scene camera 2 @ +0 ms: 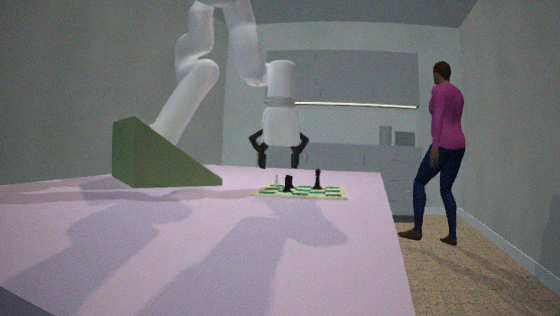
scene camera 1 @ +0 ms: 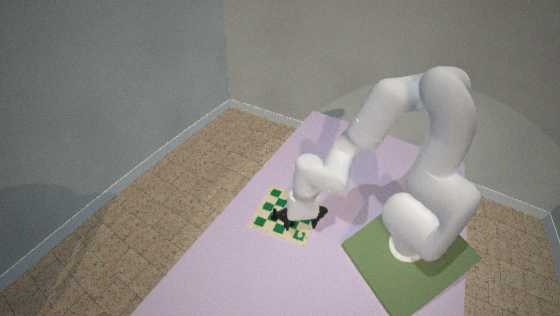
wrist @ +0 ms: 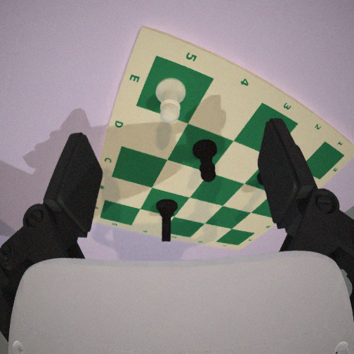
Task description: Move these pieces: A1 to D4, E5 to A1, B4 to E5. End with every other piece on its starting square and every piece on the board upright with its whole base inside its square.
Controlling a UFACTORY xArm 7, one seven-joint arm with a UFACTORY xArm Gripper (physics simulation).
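Frame: origin at the arm's base, x ahead, y left, z up, level; centimetres.
Seen in the pictures: gripper, fingertip midpoint: [scene camera 2: 278, 168] [scene camera 1: 299, 226]; arm's base, origin of the base link: [scene camera 2: 158, 144].
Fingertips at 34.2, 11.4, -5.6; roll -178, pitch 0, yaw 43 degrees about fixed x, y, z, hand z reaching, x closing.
Offsets run from my fingertips to a thing's middle, as dx, dy, dz. Level surfaces: height alone.
My gripper [scene camera 1: 301, 226] [scene camera 2: 278, 167] [wrist: 176, 145] is open and empty above the chequered board {+8.9, -5.3, -5.1} [scene camera 1: 277, 235] [scene camera 2: 300, 196] [wrist: 131, 50]. In the wrist view, a white piece {-0.6, +0.2, -3.2} [wrist: 171, 95] [scene camera 2: 276, 179] stands upright on E5. A short black piece [wrist: 205, 150] stands on D4. Another black piece [wrist: 167, 206] stands on B4. A taller black piece {+11.3, -0.6, -2.1} [scene camera 2: 317, 179] [scene camera 1: 274, 214] stands around D2; the right finger hides most of it in the wrist view. A1 shows bare green. The D4 and B4 pieces overlap in scene camera 2.
The board lies on a lilac table {dz -5.4} [scene camera 1: 215, 270] [scene camera 2: 210, 275]. A green wedge [scene camera 1: 390, 295] [scene camera 2: 150, 162] carries the arm's base beside the board. A person in a pink top [scene camera 2: 450, 117] stands beyond the table near grey cabinets [scene camera 2: 350, 75].
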